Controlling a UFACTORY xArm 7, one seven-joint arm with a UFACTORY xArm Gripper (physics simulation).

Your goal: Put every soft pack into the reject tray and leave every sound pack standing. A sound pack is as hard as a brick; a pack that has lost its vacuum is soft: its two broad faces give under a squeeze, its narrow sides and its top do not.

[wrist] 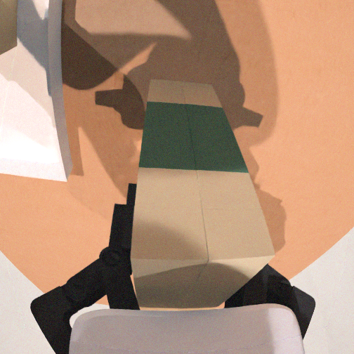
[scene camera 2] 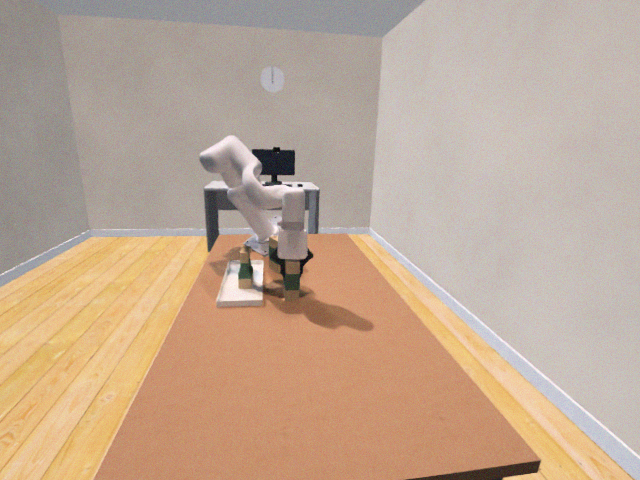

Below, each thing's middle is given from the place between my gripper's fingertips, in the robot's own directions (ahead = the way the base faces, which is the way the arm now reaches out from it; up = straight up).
Scene:
Now: hand 130 mm past the white reject tray (scene camera 2: 230, 295), 190 mm to the left of it and 70 mm above it.

